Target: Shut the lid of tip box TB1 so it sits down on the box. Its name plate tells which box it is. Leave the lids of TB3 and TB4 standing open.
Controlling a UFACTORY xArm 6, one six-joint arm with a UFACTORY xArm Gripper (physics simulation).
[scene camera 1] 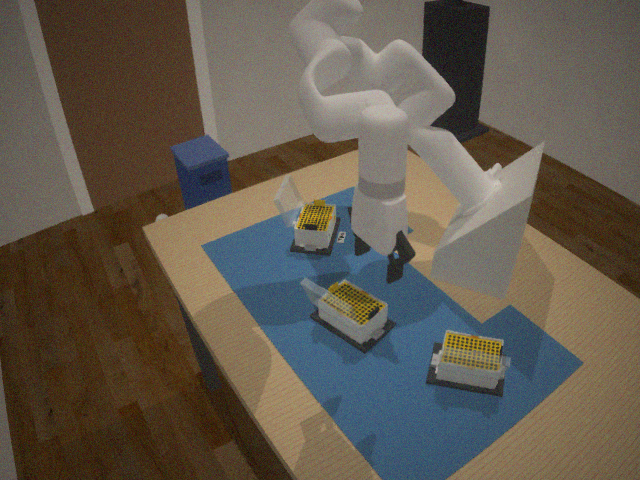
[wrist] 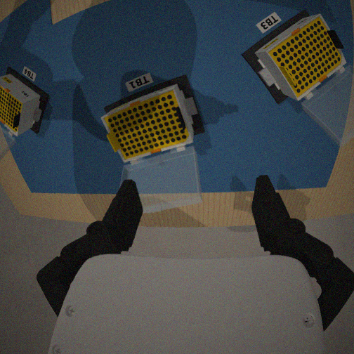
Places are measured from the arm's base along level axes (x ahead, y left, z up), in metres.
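Pixels of known places: gripper, fingertip midpoint: (scene camera 1: 377,266); arm's base, origin of the base link: (scene camera 1: 481,199).
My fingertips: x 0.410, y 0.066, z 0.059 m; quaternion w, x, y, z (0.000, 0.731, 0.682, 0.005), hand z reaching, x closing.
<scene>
For each thing: its top centre in the pictures, then the offset to it from my fingertips. "spot": a spot on its surface instead. Level surfaces: height alone.
- Tip box TB1, middle of its top: (scene camera 1: 352,297) dx -0.005, dy -0.074, dz -0.137 m
- Box TB3, surface spot: (scene camera 1: 470,361) spot: dx -0.019, dy +0.223, dz -0.080 m
- Box TB4, middle of its top: (scene camera 1: 315,212) dx -0.131, dy -0.372, dz -0.137 m
- blue mat, its level: dz -0.211 m
- wooden table, its level: dz -0.215 m
Tip box TB1 (scene camera 1: 354,310) (wrist: 148,125), with name plate (wrist: 139,82), stands mid-mat with its yellow tip rack uncovered. Its clear lid (scene camera 1: 311,290) (wrist: 165,182) stands open at the hinge side. Box TB3 (scene camera 1: 470,361) (wrist: 304,56) is at the right in both views; its clear lid (wrist: 330,110) is open. Box TB4 (scene camera 1: 315,227) (wrist: 11,102) is far back in the scene view and at the left edge in the wrist view; its lid (scene camera 1: 288,200) is open. My gripper (scene camera 1: 378,265) (wrist: 195,193) is open and empty, above the mat. In the wrist view, TB1's lid shows between the fingers, nearer the left one.
The boxes stand on dark bases on a blue mat (scene camera 1: 398,413) (wrist: 225,150) on the wooden table (scene camera 1: 584,428). A pale slanted panel (scene camera 1: 485,242) stands beside the arm. A blue bin (scene camera 1: 204,173) and a dark cabinet (scene camera 1: 454,67) stand beyond the table.
</scene>
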